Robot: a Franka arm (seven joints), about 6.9 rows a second.
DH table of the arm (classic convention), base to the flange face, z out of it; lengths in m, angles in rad. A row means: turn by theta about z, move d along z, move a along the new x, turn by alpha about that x. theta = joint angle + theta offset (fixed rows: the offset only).
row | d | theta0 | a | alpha
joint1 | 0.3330 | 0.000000 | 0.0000 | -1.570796
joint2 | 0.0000 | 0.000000 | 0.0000 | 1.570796
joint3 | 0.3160 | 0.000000 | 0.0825 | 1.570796
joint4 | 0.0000 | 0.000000 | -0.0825 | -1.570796
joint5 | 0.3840 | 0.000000 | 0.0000 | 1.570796
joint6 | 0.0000 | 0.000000 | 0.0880 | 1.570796
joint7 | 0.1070 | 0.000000 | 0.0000 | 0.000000
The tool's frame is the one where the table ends.
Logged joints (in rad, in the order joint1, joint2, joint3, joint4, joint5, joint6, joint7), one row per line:
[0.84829, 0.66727, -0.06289, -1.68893, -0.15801, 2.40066, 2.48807]
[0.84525, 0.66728, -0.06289, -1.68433, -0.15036, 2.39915, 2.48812]
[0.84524, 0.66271, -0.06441, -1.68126, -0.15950, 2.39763, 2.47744]
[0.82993, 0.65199, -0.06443, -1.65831, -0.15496, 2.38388, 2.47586]
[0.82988, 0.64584, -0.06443, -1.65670, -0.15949, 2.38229, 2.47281]
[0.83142, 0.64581, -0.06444, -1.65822, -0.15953, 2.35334, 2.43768]
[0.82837, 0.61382, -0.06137, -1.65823, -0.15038, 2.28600, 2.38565]
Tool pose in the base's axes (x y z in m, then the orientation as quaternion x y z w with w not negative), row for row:
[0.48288, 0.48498, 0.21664, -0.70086, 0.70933, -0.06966, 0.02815]
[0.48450, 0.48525, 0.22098, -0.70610, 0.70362, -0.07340, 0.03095]
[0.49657, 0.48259, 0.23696, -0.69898, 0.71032, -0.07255, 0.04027]
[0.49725, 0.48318, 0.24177, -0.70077, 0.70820, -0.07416, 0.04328]
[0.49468, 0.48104, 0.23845, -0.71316, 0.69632, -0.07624, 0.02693]
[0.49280, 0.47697, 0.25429, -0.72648, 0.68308, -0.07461, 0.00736]
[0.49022, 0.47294, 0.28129, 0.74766, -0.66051, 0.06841, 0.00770]
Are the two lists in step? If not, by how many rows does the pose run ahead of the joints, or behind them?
The pose runs 1 row ahead of the joints: the pose in row i belongs to the joints in row i + 1.
